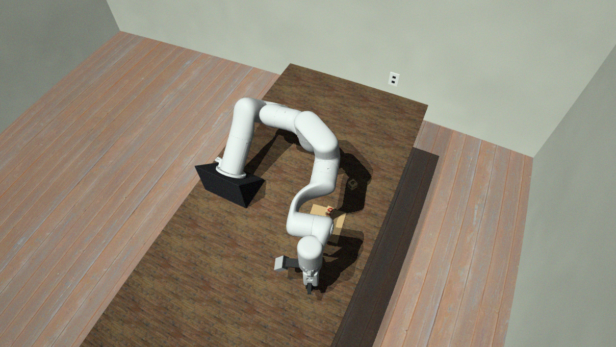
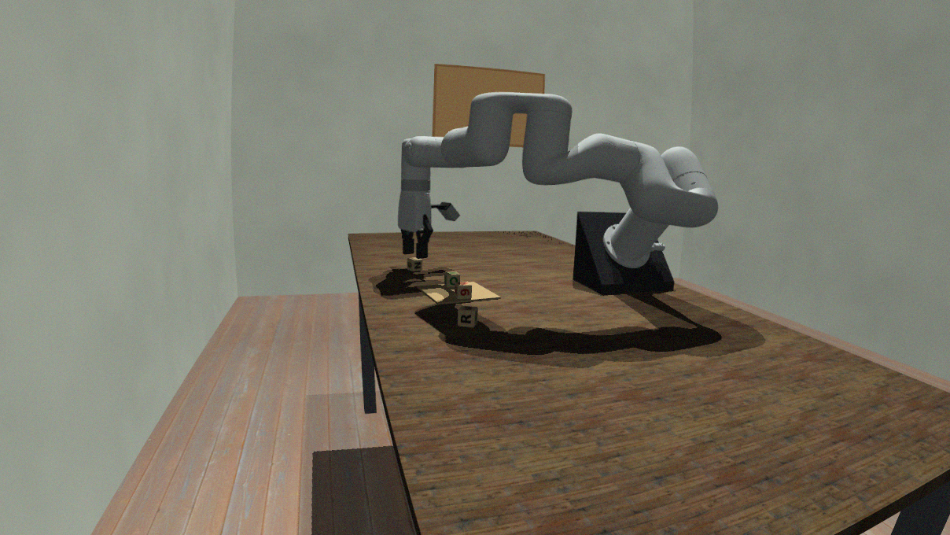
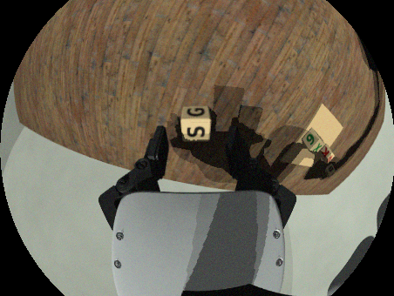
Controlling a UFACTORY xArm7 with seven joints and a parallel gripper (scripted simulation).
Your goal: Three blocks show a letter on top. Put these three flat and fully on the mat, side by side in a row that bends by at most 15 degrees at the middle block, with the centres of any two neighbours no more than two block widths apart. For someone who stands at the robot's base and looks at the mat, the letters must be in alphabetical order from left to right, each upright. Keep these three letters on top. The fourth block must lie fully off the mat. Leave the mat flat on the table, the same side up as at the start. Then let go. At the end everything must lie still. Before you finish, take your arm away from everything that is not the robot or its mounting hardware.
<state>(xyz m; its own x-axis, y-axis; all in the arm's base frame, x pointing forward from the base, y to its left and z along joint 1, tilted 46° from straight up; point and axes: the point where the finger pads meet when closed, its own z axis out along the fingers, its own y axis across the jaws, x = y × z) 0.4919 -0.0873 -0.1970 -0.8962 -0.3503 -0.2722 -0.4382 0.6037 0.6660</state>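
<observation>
My gripper is now 4 cm above the S block. Round my hand: red-marked block: 8 cm behind, 28 cm to the left, 3 cm below; then tan mat: 7 cm behind, 24 cm to the left, 5 cm below.
</observation>
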